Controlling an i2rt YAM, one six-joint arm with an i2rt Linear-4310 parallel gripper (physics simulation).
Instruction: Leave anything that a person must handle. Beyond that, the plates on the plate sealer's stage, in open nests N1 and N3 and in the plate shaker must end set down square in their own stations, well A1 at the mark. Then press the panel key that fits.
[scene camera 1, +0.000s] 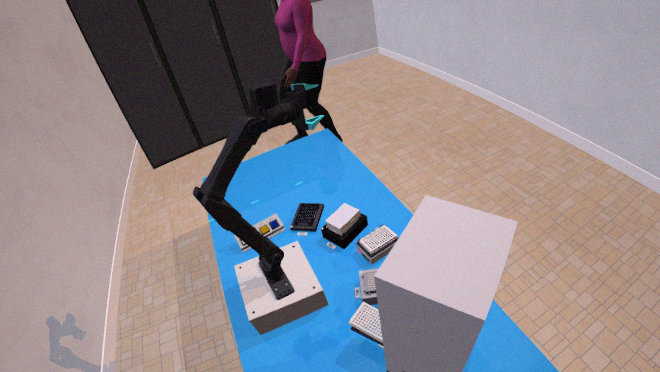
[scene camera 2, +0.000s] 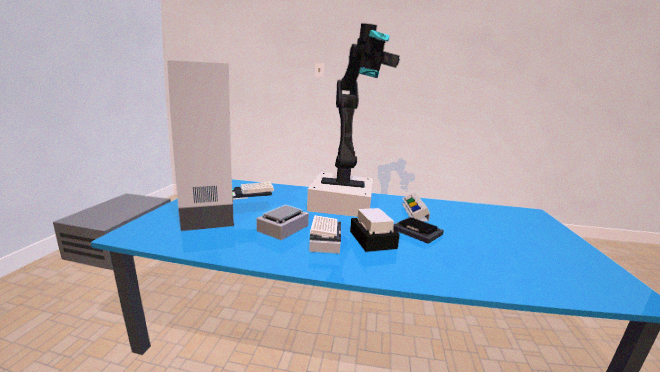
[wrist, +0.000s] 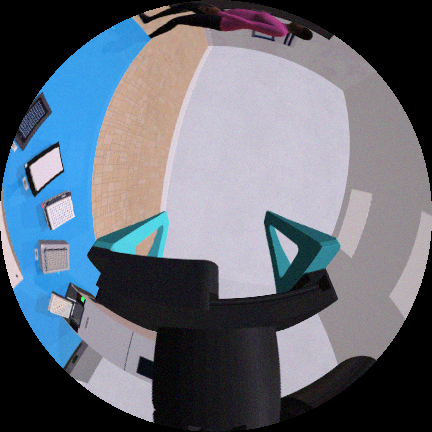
Note:
My gripper is open, holding nothing. Further things: a tall grey box.
My gripper is seen too in scene camera 2 and in the wrist view.

